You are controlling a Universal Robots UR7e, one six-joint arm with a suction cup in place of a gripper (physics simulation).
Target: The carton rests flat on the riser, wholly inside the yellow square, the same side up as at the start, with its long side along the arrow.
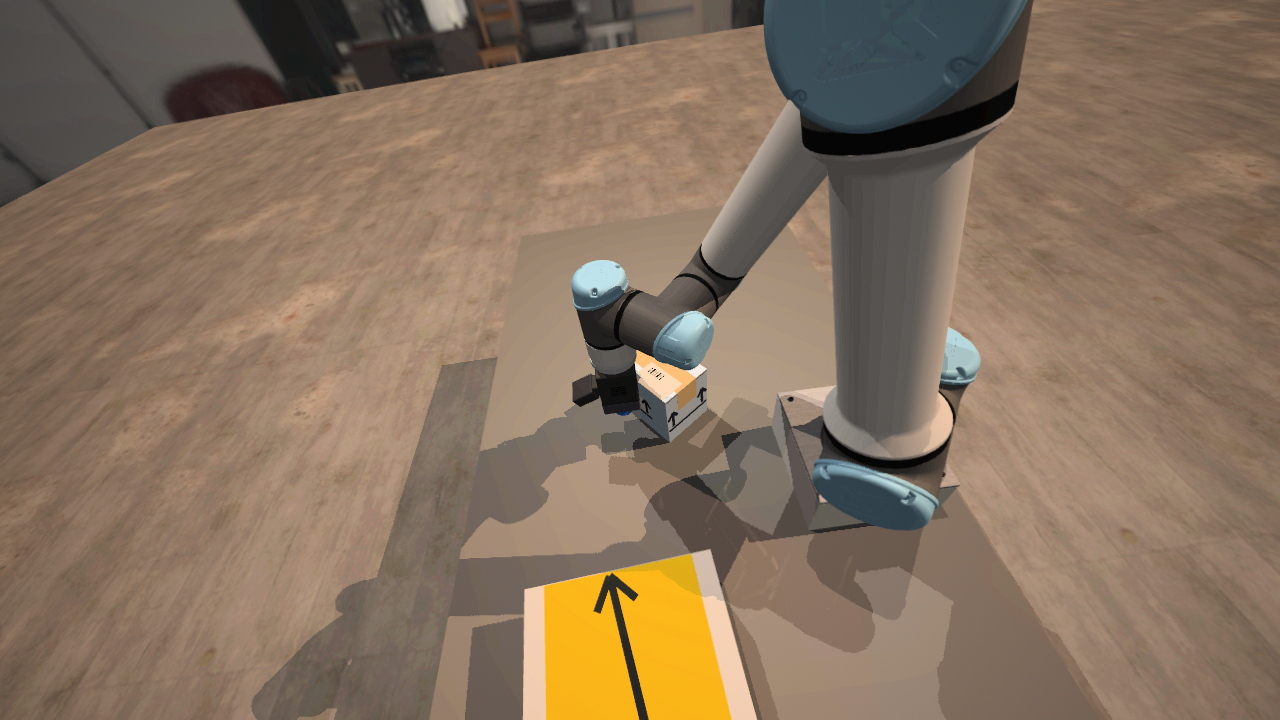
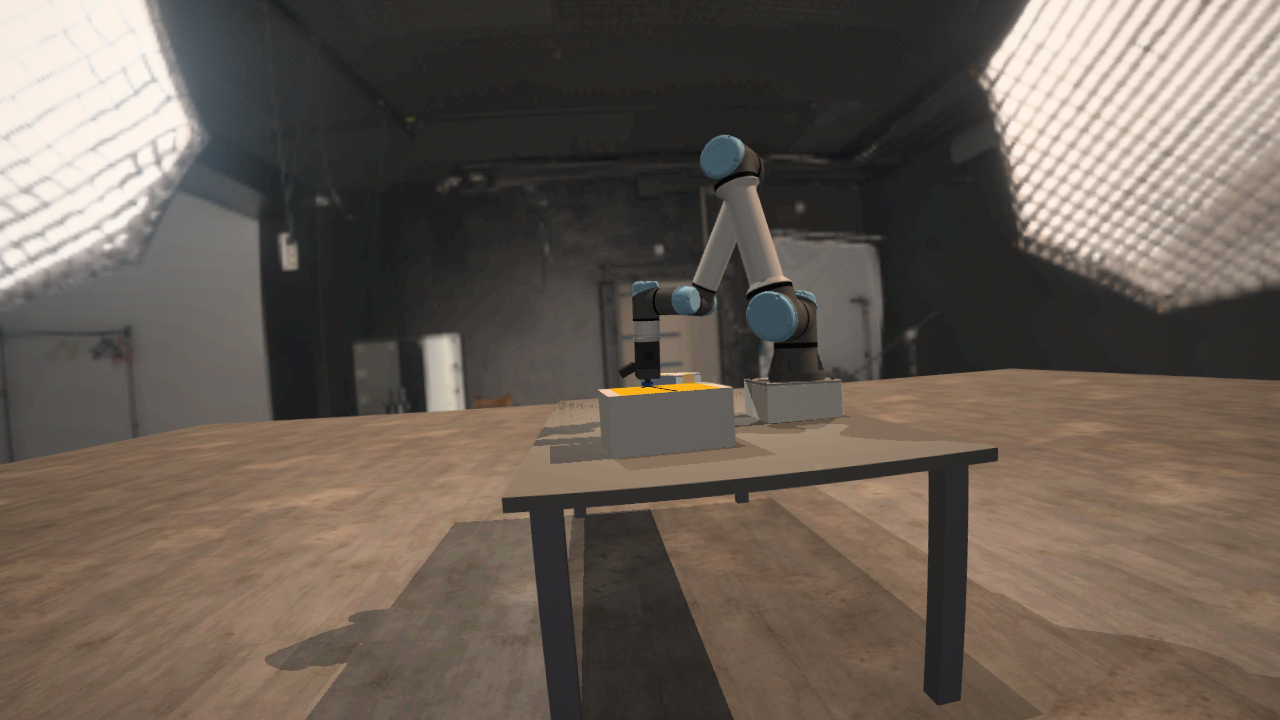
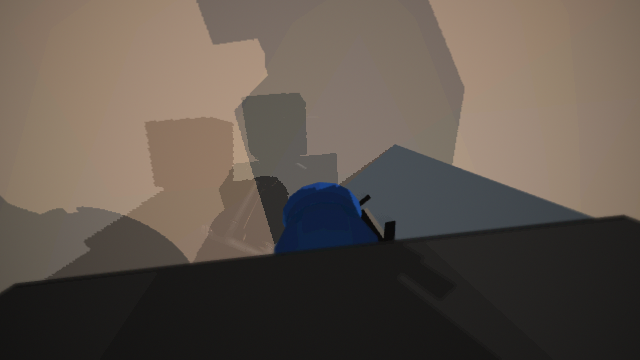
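Note:
The carton [image 1: 673,403] [image 2: 682,376] is a small white box with an orange top and black up-arrows on its sides. It stands on the table [image 1: 555,269] beside the robot base, far from the riser [image 1: 533,653] [image 2: 666,425]. The riser's top carries the yellow square [image 1: 680,645] [image 2: 662,389] and a black arrow [image 1: 623,645], with nothing on it. My suction cup [image 1: 623,407] [image 2: 646,379] [image 3: 322,217] points straight down, low at the carton's left side, next to its side face [image 3: 447,201]. It is not on the carton's top, and I see no seal on the carton.
The robot's base block [image 1: 796,429] [image 2: 792,400] stands on the table just right of the carton. The big upper arm column [image 1: 895,295] rises between the carton and the table's right part. The table edge [image 2: 760,463] runs near the riser's front.

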